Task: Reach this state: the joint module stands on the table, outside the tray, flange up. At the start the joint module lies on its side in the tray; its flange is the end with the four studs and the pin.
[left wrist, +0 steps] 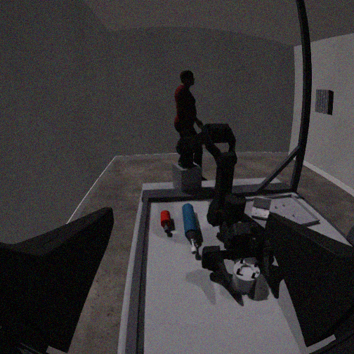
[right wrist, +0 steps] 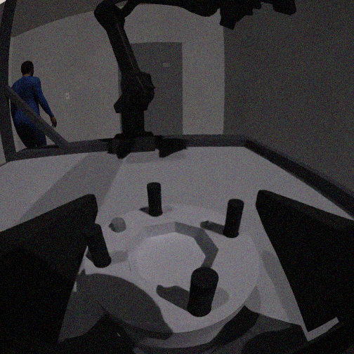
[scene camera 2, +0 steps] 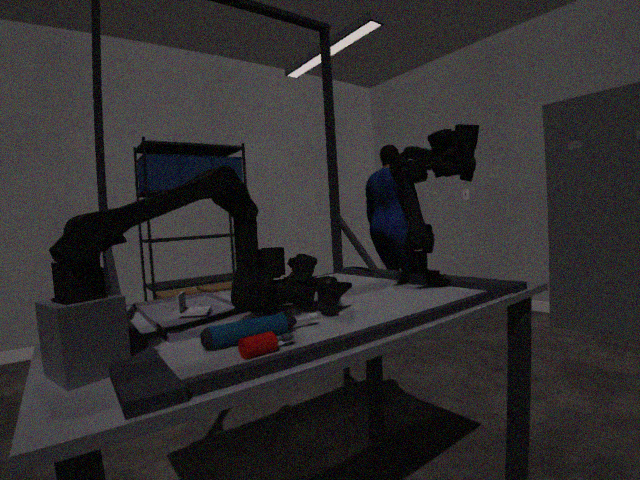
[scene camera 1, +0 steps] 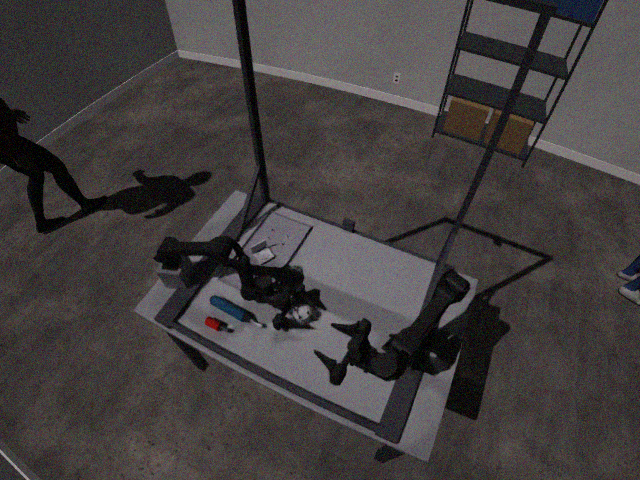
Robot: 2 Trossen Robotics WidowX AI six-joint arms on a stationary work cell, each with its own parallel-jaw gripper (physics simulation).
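Places are measured from the left arm's base along level axes (x ahead, y left, z up), in centimetres.
Where they show: left gripper, fingertip midpoint: (scene camera 2: 414, 166) (scene camera 1: 322, 337); right gripper, fingertip midpoint: (scene camera 2: 340, 282) (scene camera 1: 309, 317); left arm's base, origin of the base link: (scene camera 2: 418, 271); right arm's base, origin of the base link: (scene camera 2: 79, 299) (scene camera 1: 171, 263).
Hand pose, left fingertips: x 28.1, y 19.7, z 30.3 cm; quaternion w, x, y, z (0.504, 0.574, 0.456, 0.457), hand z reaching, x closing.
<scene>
Things, the pixels of their centre, and the offset from my left fingertips.
- pale joint module, body centre: (scene camera 2: 328, 293) (scene camera 1: 301, 314) dx +14.3, dy -17.2, dz -29.9 cm
- blue cylindrical tool, body centre: (scene camera 2: 263, 327) (scene camera 1: 235, 312) dx +38.4, dy -9.5, dz -31.6 cm
- small pale angled piece, body centre: (scene camera 2: 194, 303) (scene camera 1: 262, 252) dx +40.7, dy -38.0, dz -30.4 cm
The pale joint module (scene camera 1: 301, 313) (left wrist: 245, 283) (right wrist: 175, 260) stands upright on the table, outside the tray (scene camera 1: 299, 232) (left wrist: 300, 212), its flange up with four dark studs and a small pin. Its foot is mostly hidden in the right wrist view. My right gripper (scene camera 1: 317, 316) (scene camera 2: 343, 298) (left wrist: 248, 281) (right wrist: 177, 201) is open, low over the table, its fingers on either side of the module with gaps to it. My left gripper (scene camera 1: 324, 338) (scene camera 2: 473, 152) (left wrist: 193, 219) is open and empty, held high at the other end of the table.
A blue cylindrical tool (scene camera 1: 227, 307) (scene camera 2: 248, 330) (left wrist: 189, 220) and a shorter red-handled one (scene camera 1: 212, 323) (scene camera 2: 258, 345) (left wrist: 165, 218) lie beside the right arm. A small pale angled piece (scene camera 1: 263, 254) (scene camera 2: 195, 311) lies in the tray. Frame posts rise from the table.
</scene>
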